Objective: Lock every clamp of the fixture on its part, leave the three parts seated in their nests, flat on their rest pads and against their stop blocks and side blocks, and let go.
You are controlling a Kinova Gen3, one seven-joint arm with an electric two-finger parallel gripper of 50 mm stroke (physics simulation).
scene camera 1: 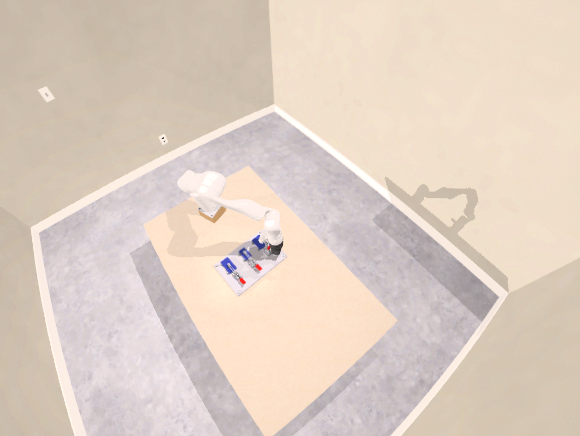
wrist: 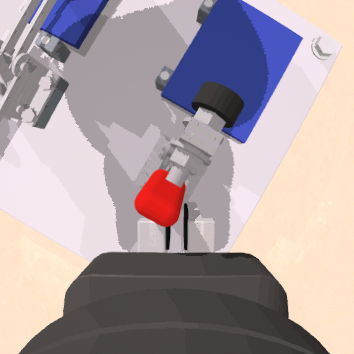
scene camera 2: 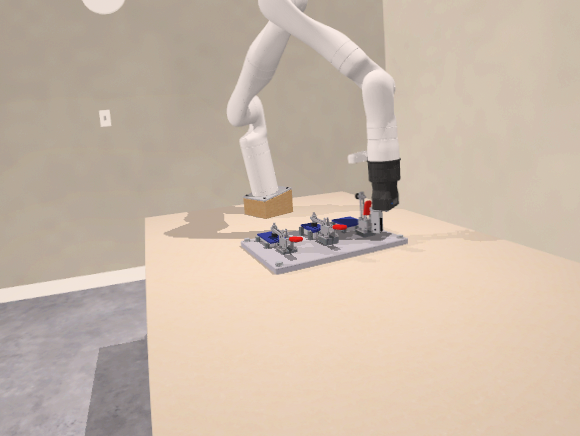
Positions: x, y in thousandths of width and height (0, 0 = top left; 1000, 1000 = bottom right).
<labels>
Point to a clamp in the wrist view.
451, 566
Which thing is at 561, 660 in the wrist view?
The gripper.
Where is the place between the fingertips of the gripper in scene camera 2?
At 651, 531
</labels>
